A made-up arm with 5 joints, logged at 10 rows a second.
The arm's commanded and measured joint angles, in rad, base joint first. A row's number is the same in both.
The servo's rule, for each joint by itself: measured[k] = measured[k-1] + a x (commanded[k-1-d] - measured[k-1]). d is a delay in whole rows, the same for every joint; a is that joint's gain. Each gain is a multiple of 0.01, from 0.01 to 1. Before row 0 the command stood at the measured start. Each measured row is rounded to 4 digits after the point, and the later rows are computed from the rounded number. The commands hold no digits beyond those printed.
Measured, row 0:
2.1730, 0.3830, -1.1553, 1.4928, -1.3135
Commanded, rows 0 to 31:
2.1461, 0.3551, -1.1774, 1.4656, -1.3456
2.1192, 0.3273, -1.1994, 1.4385, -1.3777
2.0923, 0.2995, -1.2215, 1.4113, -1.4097
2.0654, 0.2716, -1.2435, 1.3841, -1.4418
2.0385, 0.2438, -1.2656, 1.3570, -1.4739
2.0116, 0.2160, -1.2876, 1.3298, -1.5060
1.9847, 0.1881, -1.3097, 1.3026, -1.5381
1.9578, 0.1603, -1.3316, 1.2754, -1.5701
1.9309, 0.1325, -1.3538, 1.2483, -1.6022
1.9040, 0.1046, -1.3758, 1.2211, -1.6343
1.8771, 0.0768, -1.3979, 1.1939, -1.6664
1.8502, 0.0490, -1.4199, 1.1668, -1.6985
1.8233, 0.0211, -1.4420, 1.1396, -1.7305
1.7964, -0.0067, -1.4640, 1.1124, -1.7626
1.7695, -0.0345, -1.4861, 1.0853, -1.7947
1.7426, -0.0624, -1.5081, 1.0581, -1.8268
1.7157, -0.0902, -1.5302, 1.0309, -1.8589
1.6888, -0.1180, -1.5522, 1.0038, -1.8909
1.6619, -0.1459, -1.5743, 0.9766, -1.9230
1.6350, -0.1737, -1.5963, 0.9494, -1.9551
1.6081, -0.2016, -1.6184, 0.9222, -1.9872
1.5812, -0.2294, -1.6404, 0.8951, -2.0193
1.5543, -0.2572, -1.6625, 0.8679, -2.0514
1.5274, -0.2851, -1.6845, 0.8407, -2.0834
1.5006, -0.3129, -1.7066, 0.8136, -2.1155
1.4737, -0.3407, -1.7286, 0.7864, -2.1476
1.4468, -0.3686, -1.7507, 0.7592, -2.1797
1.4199, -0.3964, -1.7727, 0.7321, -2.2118
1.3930, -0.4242, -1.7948, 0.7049, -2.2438
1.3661, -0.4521, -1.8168, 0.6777, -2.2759
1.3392, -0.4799, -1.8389, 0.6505, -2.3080
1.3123, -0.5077, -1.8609, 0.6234, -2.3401
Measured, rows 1 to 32:
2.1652, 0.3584, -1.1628, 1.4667, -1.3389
2.1519, 0.3310, -1.1752, 1.4396, -1.3696
2.1346, 0.3033, -1.1909, 1.4124, -1.4013
2.1145, 0.2754, -1.2088, 1.3852, -1.4333
2.0925, 0.2476, -1.2281, 1.3581, -1.4654
2.0690, 0.2198, -1.2483, 1.3309, -1.4975
2.0446, 0.1919, -1.2692, 1.3037, -1.5296
2.0194, 0.1641, -1.2904, 1.2765, -1.5616
1.9937, 0.1363, -1.3120, 1.2494, -1.5937
1.9677, 0.1084, -1.3337, 1.2222, -1.6258
1.9414, 0.0806, -1.3555, 1.1950, -1.6579
1.9150, 0.0528, -1.3774, 1.1679, -1.6900
1.8884, 0.0249, -1.3994, 1.1407, -1.7220
1.8617, -0.0029, -1.4214, 1.1135, -1.7541
1.8350, -0.0307, -1.4434, 1.0864, -1.7862
1.8082, -0.0586, -1.4654, 1.0592, -1.8183
1.7814, -0.0864, -1.4874, 1.0320, -1.8504
1.7545, -0.1142, -1.5094, 1.0049, -1.8824
1.7276, -0.1421, -1.5315, 0.9777, -1.9145
1.7007, -0.1699, -1.5535, 0.9505, -1.9466
1.6738, -0.1978, -1.5756, 0.9233, -1.9787
1.6469, -0.2256, -1.5976, 0.8962, -2.0108
1.6200, -0.2534, -1.6197, 0.8690, -2.0429
1.5931, -0.2813, -1.6417, 0.8418, -2.0749
1.5663, -0.3091, -1.6638, 0.8147, -2.1070
1.5394, -0.3369, -1.6858, 0.7875, -2.1391
1.5125, -0.3648, -1.7079, 0.7603, -2.1712
1.4856, -0.3926, -1.7299, 0.7332, -2.2033
1.4587, -0.4204, -1.7520, 0.7060, -2.2353
1.4318, -0.4483, -1.7740, 0.6788, -2.2674
1.4049, -0.4761, -1.7961, 0.6516, -2.2995
1.3780, -0.5039, -1.8181, 0.6245, -2.3316
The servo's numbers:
d 0
a 0.29 0.88 0.34 0.96 0.79

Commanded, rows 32 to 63:
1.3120, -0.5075, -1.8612, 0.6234, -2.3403
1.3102, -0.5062, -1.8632, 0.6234, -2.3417
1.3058, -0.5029, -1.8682, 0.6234, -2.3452
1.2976, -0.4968, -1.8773, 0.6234, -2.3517
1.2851, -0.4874, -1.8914, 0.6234, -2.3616
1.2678, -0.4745, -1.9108, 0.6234, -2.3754
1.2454, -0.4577, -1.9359, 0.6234, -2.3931
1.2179, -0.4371, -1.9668, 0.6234, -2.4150
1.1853, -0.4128, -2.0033, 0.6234, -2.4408
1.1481, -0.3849, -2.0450, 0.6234, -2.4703
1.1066, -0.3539, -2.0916, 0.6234, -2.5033
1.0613, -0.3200, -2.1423, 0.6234, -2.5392
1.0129, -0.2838, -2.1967, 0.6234, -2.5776
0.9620, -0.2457, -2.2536, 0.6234, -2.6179
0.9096, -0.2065, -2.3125, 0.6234, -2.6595
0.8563, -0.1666, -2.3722, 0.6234, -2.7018
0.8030, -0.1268, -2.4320, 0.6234, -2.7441
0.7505, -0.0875, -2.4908, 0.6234, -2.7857
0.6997, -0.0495, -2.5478, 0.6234, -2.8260
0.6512, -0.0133, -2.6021, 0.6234, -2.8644
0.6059, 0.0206, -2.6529, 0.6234, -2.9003
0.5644, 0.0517, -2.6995, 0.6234, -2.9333
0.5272, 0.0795, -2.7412, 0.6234, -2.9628
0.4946, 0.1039, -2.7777, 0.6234, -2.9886
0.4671, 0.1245, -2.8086, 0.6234, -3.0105
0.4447, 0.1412, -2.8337, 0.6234, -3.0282
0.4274, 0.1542, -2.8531, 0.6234, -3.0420
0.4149, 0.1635, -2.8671, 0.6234, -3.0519
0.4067, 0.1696, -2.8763, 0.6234, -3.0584
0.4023, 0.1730, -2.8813, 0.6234, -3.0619
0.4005, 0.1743, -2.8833, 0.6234, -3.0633
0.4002, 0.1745, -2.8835, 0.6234, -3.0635
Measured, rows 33 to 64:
1.3589, -0.5071, -1.8328, 0.6234, -2.3385
1.3448, -0.5063, -1.8431, 0.6234, -2.3410
1.3335, -0.5033, -1.8516, 0.6234, -2.3443
1.3231, -0.4976, -1.8603, 0.6234, -2.3501
1.3121, -0.4886, -1.8709, 0.6234, -2.3592
1.2993, -0.4762, -1.8845, 0.6234, -2.3720
1.2837, -0.4599, -1.9020, 0.6234, -2.3887
1.2646, -0.4398, -1.9240, 0.6234, -2.4095
1.2416, -0.4160, -1.9510, 0.6234, -2.4342
1.2145, -0.3886, -1.9830, 0.6234, -2.4627
1.1832, -0.3581, -2.0199, 0.6234, -2.4948
1.1478, -0.3246, -2.0615, 0.6234, -2.5299
1.1087, -0.2887, -2.1075, 0.6234, -2.5676
1.0662, -0.2509, -2.1572, 0.6234, -2.6073
1.0208, -0.2118, -2.2100, 0.6234, -2.6485
0.9731, -0.1720, -2.2651, 0.6234, -2.6906
0.9238, -0.1322, -2.3218, 0.6234, -2.7329
0.8735, -0.0929, -2.3793, 0.6234, -2.7746
0.8231, -0.0547, -2.4366, 0.6234, -2.8152
0.7732, -0.0183, -2.4929, 0.6234, -2.8541
0.7247, 0.0159, -2.5473, 0.6234, -2.8906
0.6782, 0.0474, -2.5990, 0.6234, -2.9243
0.6344, 0.0756, -2.6473, 0.6234, -2.9547
0.5939, 0.1005, -2.6916, 0.6234, -2.9815
0.5571, 0.1216, -2.7314, 0.6234, -3.0044
0.5245, 0.1388, -2.7662, 0.6234, -3.0232
0.4963, 0.1524, -2.7957, 0.6234, -3.0381
0.4727, 0.1622, -2.8200, 0.6234, -3.0490
0.4536, 0.1687, -2.8391, 0.6234, -3.0564
0.4387, 0.1725, -2.8534, 0.6234, -3.0607
0.4276, 0.1741, -2.8636, 0.6234, -3.0628
0.4197, 0.1745, -2.8704, 0.6234, -3.0634

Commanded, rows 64 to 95:
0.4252, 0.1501, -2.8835, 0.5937, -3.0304
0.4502, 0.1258, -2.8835, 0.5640, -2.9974
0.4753, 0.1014, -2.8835, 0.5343, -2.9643
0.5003, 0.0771, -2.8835, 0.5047, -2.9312
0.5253, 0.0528, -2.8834, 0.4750, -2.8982
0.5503, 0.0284, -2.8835, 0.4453, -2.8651
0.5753, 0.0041, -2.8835, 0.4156, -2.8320
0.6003, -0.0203, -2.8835, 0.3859, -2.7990
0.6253, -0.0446, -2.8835, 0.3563, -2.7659
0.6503, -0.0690, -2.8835, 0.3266, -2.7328
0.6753, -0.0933, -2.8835, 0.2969, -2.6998
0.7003, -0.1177, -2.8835, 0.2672, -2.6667
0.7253, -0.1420, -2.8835, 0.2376, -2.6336
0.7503, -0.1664, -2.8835, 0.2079, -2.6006
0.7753, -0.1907, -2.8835, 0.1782, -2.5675
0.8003, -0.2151, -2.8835, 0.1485, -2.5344
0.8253, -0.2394, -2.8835, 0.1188, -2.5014
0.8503, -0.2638, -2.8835, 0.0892, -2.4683
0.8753, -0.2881, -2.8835, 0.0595, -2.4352
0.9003, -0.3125, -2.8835, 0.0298, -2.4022
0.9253, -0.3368, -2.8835, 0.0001, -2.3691
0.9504, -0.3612, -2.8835, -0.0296, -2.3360
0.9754, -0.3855, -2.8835, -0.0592, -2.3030
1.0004, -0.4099, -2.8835, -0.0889, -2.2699
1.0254, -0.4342, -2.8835, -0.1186, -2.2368
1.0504, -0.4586, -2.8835, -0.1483, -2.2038
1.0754, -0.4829, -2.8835, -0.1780, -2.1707
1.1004, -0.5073, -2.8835, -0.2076, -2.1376
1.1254, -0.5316, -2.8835, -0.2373, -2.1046
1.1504, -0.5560, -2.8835, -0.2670, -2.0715
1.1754, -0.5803, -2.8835, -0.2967, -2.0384
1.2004, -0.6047, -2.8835, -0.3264, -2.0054
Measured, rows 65 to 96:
0.4213, 0.1530, -2.8749, 0.5949, -3.0373
0.4297, 0.1291, -2.8778, 0.5652, -3.0058
0.4429, 0.1047, -2.8797, 0.5355, -2.9730
0.4595, 0.0804, -2.8810, 0.5059, -2.9400
0.4786, 0.0561, -2.8818, 0.4762, -2.9070
0.4994, 0.0317, -2.8824, 0.4465, -2.8739
0.5214, 0.0074, -2.8828, 0.4168, -2.8408
0.5443, -0.0170, -2.8830, 0.3871, -2.8078
0.5678, -0.0413, -2.8832, 0.3575, -2.7747
0.5917, -0.0657, -2.8833, 0.3278, -2.7416
0.6159, -0.0900, -2.8834, 0.2981, -2.7086
0.6404, -0.1144, -2.8834, 0.2684, -2.6755
0.6650, -0.1387, -2.8834, 0.2388, -2.6424
0.6897, -0.1631, -2.8834, 0.2091, -2.6094
0.7145, -0.1874, -2.8834, 0.1794, -2.5763
0.7394, -0.2118, -2.8834, 0.1497, -2.5432
0.7643, -0.2361, -2.8834, 0.1200, -2.5102
0.7892, -0.2605, -2.8834, 0.0904, -2.4771
0.8142, -0.2848, -2.8834, 0.0607, -2.4440
0.8392, -0.3092, -2.8834, 0.0310, -2.4110
0.8642, -0.3335, -2.8834, 0.0013, -2.3779
0.8892, -0.3579, -2.8834, -0.0284, -2.3448
0.9142, -0.3822, -2.8834, -0.0580, -2.3118
0.9392, -0.4066, -2.8834, -0.0877, -2.2787
0.9642, -0.4309, -2.8834, -0.1174, -2.2456
0.9892, -0.4553, -2.8834, -0.1471, -2.2126
1.0142, -0.4796, -2.8834, -0.1768, -2.1795
1.0392, -0.5040, -2.8834, -0.2064, -2.1464
1.0642, -0.5283, -2.8834, -0.2361, -2.1134
1.0892, -0.5527, -2.8834, -0.2658, -2.0803
1.1142, -0.5770, -2.8834, -0.2955, -2.0472
1.1392, -0.6014, -2.8834, -0.3252, -2.0142

